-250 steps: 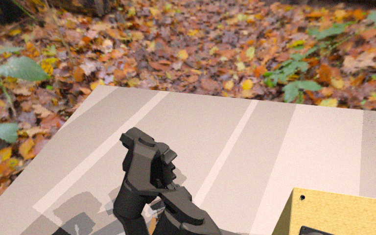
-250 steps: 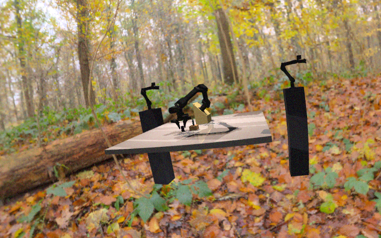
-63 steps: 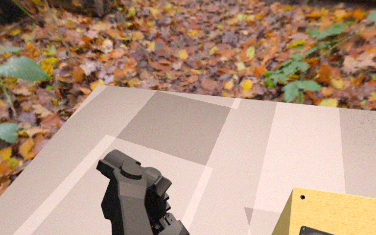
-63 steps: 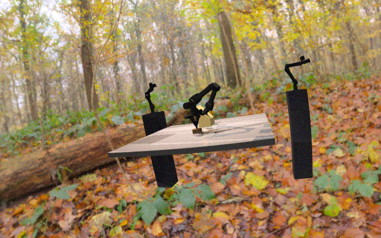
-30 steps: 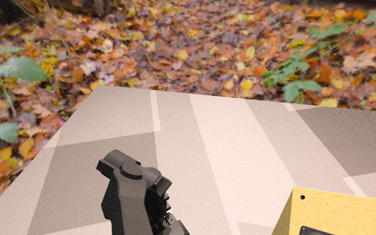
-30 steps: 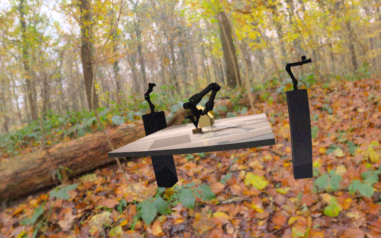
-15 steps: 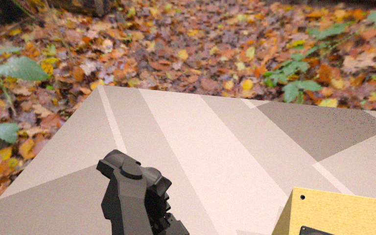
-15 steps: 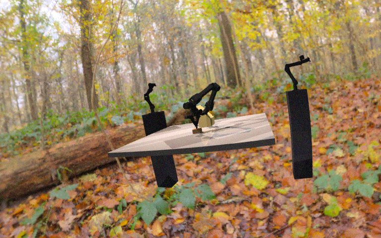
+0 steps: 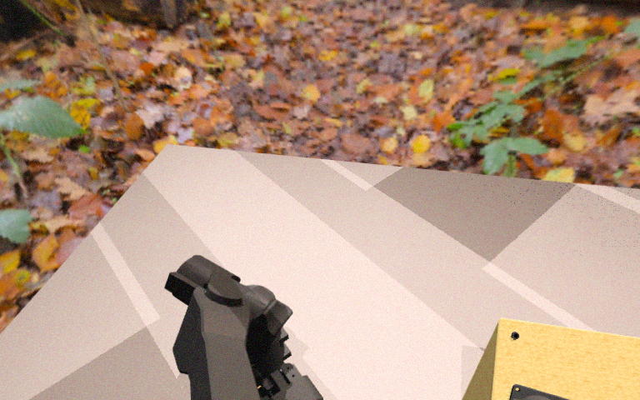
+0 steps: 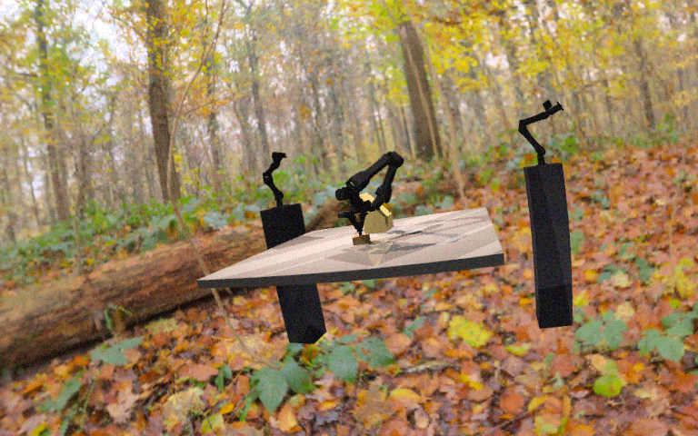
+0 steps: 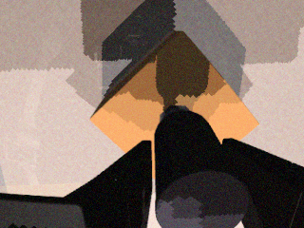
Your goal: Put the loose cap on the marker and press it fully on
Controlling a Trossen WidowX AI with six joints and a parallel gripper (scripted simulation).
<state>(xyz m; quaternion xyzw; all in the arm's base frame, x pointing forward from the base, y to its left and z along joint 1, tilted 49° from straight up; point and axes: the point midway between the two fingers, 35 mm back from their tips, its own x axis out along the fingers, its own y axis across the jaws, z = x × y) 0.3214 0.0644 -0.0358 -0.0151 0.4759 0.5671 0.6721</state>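
The dark cap lies 10 mm above my gripper tip. Also, from my gripper tip: holder block: 50 mm below.
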